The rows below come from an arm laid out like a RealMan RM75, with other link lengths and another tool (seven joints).
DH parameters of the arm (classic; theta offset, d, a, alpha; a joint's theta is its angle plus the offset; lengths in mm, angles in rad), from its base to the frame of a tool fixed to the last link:
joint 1: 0 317.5 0 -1.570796
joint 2: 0 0 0 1.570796
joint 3: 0 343 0 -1.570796
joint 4: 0 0 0 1.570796
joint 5: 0 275.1 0 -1.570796
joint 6: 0 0 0 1.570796
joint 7: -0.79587 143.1 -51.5 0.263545
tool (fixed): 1.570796 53.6 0 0
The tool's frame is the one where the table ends.
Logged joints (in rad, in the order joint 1, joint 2, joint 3, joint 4, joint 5, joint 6, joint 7), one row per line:
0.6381, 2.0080, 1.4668, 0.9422, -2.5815, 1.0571, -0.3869
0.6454, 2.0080, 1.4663, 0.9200, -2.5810, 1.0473, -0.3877
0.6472, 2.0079, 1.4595, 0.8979, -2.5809, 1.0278, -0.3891
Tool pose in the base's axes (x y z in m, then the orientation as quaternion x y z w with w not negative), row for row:
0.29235, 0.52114, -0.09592, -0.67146, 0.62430, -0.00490, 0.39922
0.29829, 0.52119, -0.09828, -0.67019, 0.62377, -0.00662, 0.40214
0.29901, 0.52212, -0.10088, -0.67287, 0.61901, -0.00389, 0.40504
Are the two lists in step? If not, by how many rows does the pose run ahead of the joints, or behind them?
The pose runs 1 row ahead of the joints: the pose in row i belongs to the joints in row i + 1.
